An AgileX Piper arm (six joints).
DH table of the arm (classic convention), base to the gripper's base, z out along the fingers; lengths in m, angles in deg. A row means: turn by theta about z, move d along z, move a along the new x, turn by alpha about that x. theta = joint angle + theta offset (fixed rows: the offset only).
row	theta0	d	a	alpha
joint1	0	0.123	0	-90
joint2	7.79	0	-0.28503	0
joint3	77.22	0	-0.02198	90
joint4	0	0.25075	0	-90
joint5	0	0	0	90
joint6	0	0.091	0	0
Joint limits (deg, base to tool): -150..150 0..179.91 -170..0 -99.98..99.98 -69.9..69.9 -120..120
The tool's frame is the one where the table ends.
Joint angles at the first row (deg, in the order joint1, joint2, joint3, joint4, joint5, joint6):
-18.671, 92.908, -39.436, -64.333, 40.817, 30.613
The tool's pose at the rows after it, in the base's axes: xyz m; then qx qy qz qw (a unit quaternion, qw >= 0):
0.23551 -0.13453 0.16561 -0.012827 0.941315 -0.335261 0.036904
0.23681 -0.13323 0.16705 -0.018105 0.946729 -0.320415 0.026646
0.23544 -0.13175 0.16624 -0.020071 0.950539 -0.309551 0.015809
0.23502 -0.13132 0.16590 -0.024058 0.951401 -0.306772 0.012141
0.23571 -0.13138 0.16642 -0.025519 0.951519 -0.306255 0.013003
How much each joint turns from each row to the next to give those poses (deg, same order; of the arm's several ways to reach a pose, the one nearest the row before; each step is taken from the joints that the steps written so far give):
0.001, 0.000, -1.856, 4.319, 0.519, -4.615
0.000, 0.001, -1.007, 4.053, 0.618, -4.489
-0.002, -0.002, -0.154, 2.579, 0.649, -2.565
0.001, 0.002, 0.001, 0.605, 0.128, -1.000
0.001, -0.001, -0.171, 0.166, -0.053, -0.342

